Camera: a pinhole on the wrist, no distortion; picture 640 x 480 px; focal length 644.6 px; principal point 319.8 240.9 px. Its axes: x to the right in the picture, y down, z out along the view. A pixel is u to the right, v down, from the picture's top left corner.
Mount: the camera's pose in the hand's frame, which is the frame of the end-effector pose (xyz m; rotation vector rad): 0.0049 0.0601 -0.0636 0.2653 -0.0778 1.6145
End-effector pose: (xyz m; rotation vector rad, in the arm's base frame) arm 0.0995 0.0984 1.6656 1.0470 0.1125 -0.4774
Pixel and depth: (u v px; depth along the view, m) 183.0 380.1 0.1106
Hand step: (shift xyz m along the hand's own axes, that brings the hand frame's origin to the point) -0.0043 0.0123 0.0412
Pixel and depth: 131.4 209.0 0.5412
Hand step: 0.1042 -0.2069 0.4237
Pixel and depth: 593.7 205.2 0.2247
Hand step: 0.0411 0.1065 0.1737
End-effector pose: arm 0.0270 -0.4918 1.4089 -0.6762 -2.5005 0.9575
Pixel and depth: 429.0 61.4 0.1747
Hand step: 0.0735 0.0552 0.1068
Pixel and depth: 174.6 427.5 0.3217
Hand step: -0.0450 -0.0847 0.2429
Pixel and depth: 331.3 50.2 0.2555
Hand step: 0.1111 0.0154 0.1767
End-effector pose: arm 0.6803 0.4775 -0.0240 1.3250 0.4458 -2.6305
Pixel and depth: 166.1 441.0 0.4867
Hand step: -0.0805 -0.1658 0.3999
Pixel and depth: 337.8 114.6 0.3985
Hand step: 0.1309 -0.0083 0.3165
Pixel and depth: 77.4 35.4 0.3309
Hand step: 0.1551 -0.1244 0.2184
